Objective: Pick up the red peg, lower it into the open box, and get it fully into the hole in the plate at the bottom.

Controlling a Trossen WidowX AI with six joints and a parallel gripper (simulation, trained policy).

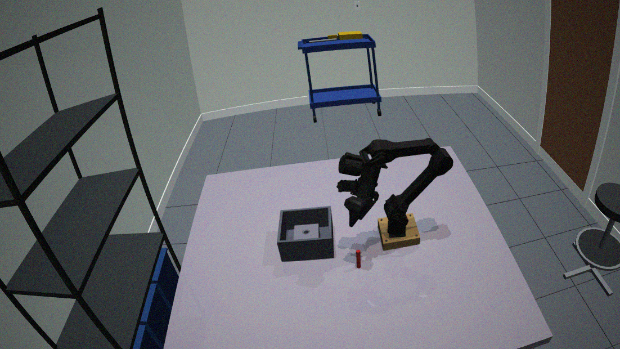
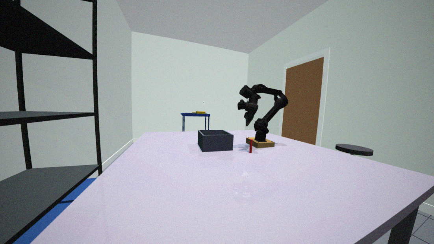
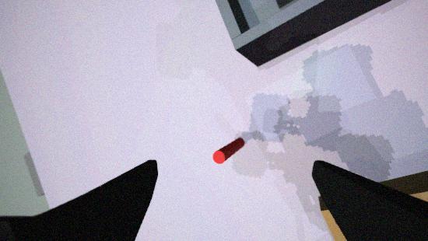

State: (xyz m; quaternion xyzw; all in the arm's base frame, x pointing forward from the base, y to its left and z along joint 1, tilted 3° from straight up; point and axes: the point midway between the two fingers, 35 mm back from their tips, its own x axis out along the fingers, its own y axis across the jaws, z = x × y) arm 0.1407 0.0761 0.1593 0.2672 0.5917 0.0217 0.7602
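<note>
The red peg is 120 mm below my gripper tip, 50 mm to the left of it and 10 mm behind it. Also, from my gripper tip: light grey plate: 190 mm ahead, 120 mm below, 90 mm to the right; dark grey box: 190 mm ahead, 140 mm below, 90 mm to the right.
</note>
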